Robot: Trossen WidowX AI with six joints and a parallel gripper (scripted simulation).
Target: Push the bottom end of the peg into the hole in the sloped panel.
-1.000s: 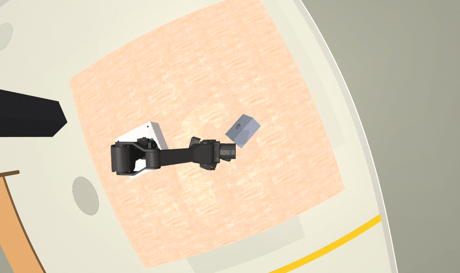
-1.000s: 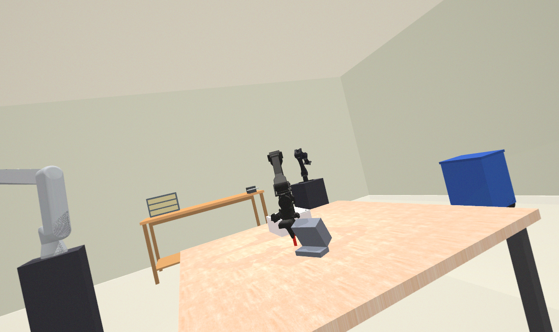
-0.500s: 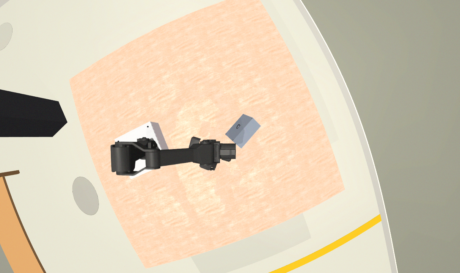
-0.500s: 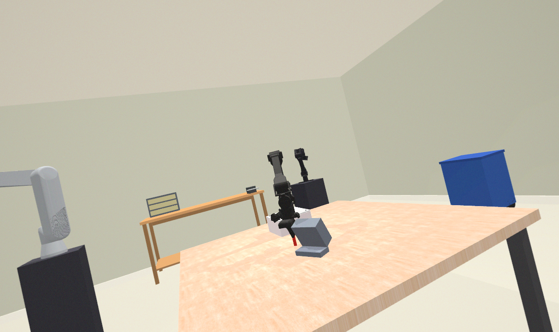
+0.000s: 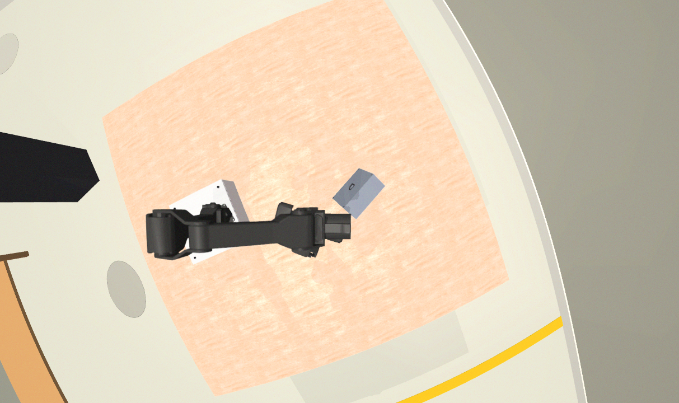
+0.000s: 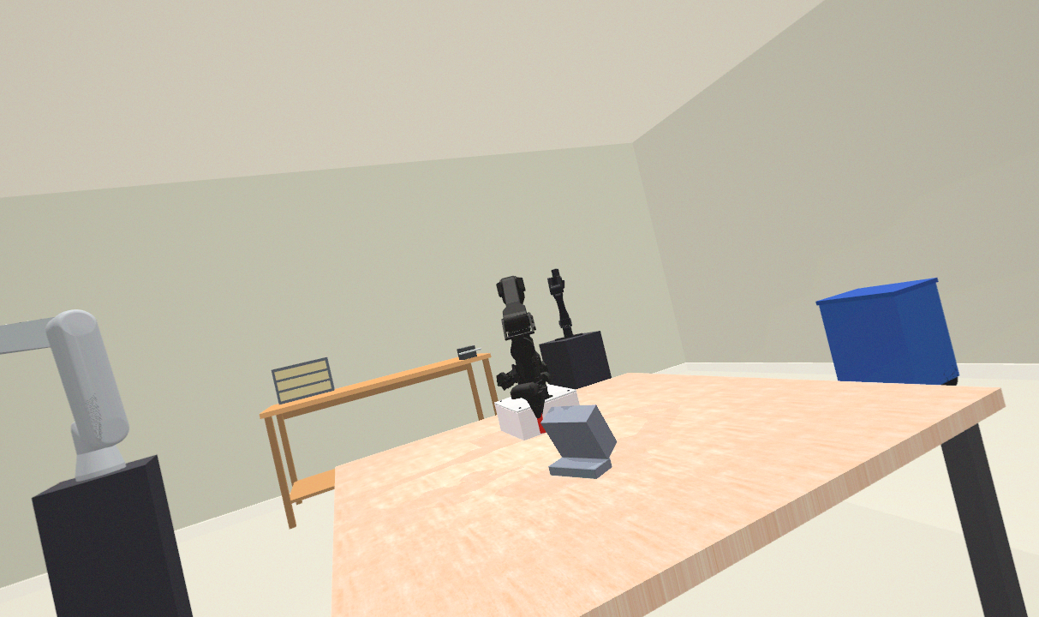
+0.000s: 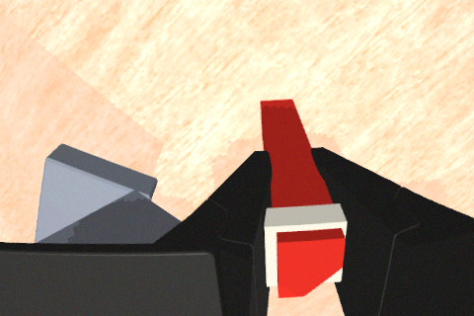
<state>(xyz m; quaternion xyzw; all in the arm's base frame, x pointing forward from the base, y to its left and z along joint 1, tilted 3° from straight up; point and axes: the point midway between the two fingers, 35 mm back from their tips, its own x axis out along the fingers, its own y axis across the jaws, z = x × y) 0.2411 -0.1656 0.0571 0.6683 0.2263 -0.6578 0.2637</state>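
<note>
Now: gripper tip 160 mm short of the grey sloped panel and 20 mm above it. Round my gripper tip: red peg: 20 mm above.
</note>
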